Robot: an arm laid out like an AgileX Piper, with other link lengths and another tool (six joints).
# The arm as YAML. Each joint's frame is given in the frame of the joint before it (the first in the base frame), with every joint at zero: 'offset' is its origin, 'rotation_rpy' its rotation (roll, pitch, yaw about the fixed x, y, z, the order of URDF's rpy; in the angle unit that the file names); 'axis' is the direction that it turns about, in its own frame. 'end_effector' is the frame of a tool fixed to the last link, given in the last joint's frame.
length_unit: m
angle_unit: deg
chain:
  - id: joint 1
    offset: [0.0, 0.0, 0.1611]
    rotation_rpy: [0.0, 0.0, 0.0]
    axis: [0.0, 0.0, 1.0]
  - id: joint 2
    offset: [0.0, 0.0, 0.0]
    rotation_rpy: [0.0, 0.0, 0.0]
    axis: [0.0, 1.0, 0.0]
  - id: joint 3
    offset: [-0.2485, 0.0, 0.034]
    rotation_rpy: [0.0, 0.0, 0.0]
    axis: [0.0, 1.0, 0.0]
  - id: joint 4
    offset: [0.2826, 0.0, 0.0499]
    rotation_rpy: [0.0, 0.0, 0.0]
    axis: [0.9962, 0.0, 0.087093]
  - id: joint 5
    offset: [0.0, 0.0, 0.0]
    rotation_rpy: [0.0, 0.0, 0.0]
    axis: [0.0, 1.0, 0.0]
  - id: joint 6
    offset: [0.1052, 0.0, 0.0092]
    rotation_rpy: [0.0, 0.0, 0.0]
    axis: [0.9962, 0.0, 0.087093]
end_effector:
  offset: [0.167, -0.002, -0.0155]
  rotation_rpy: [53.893, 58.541, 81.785]
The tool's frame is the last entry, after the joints.
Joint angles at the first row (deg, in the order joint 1, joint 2, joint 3, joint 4, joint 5, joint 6):
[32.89 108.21 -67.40 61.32 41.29 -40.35]
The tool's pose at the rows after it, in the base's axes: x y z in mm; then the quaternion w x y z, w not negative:
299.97, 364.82, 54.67, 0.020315, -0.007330, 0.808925, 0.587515
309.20, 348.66, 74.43, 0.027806, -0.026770, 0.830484, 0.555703
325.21, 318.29, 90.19, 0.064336, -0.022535, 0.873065, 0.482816
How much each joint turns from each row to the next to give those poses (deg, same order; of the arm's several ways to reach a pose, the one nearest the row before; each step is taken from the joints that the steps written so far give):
[-2.56 -0.50 -3.36 -4.28 3.99 1.80]
[-0.40 -2.03 -4.50 -10.68 3.65 8.31]
[1.45 -2.72 -4.68 -17.56 2.67 15.61]

